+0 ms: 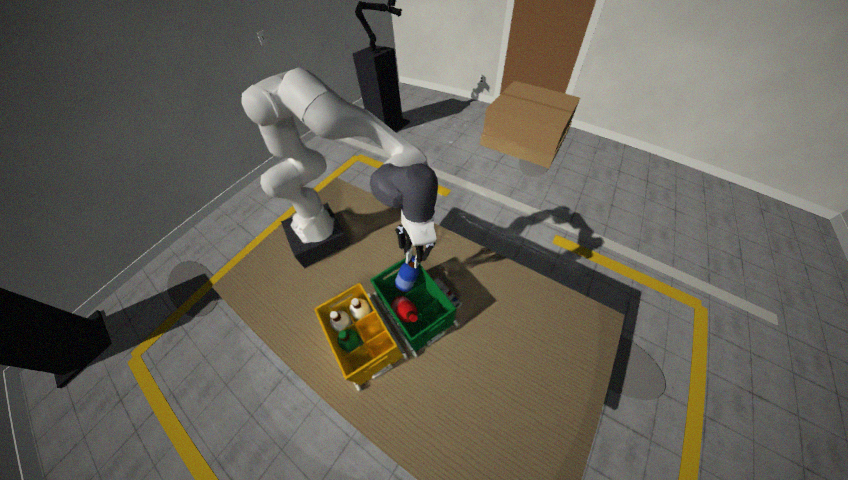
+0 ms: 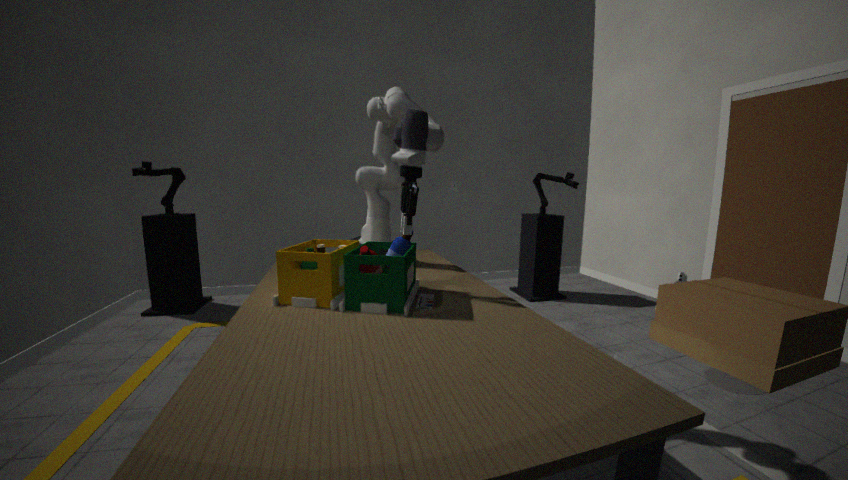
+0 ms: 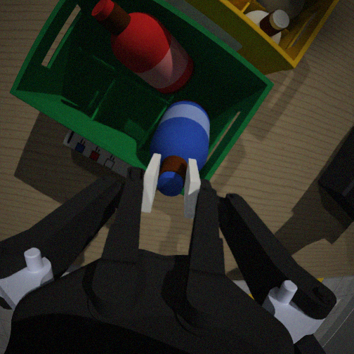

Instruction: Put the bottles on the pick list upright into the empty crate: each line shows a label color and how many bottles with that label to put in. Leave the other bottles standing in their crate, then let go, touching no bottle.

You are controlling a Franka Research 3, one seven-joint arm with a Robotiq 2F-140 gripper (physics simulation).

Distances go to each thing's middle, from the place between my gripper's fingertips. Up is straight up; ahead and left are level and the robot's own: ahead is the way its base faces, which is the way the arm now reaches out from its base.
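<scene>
The pick list (image 3: 74, 140) is 22 cm below my hand, 12 cm ahead of it and 5 cm to the left of it. As for the blue bottle (image 3: 183, 132), my hand is 1 cm past it and 2 cm to the left of it, and 6 cm above it.
</scene>
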